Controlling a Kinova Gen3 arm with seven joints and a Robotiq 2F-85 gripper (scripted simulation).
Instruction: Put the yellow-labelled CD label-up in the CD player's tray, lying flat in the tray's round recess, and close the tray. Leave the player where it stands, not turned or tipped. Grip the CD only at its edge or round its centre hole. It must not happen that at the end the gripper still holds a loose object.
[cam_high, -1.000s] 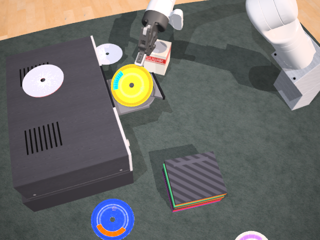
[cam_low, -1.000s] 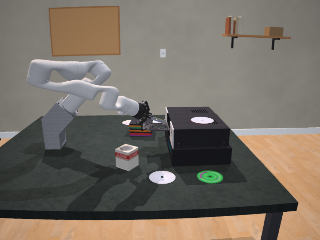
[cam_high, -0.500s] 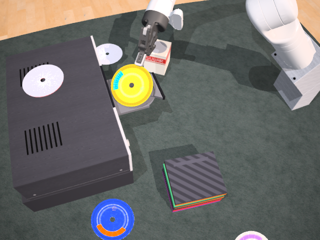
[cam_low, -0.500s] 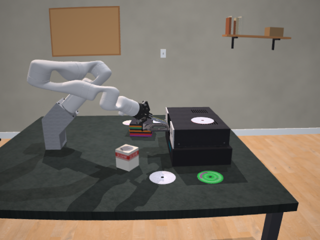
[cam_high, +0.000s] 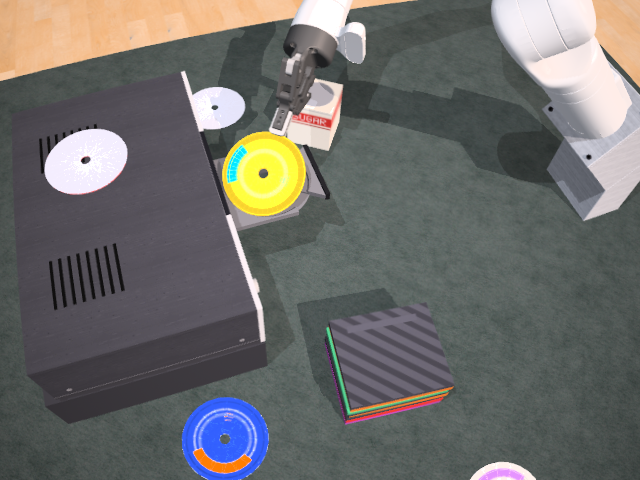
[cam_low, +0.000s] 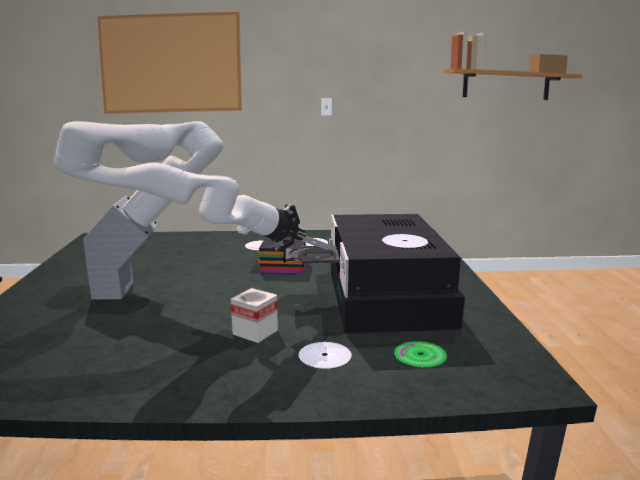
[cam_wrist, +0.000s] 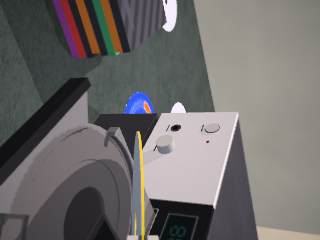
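Now: hand 5 cm short of the CD, 4 cm to the right of it and 4 cm above it. Also, from my hand: striped-top case (33 cm to the left, 13 cm below); sugar box (14 cm behind, 14 cm to the right, 16 cm below).
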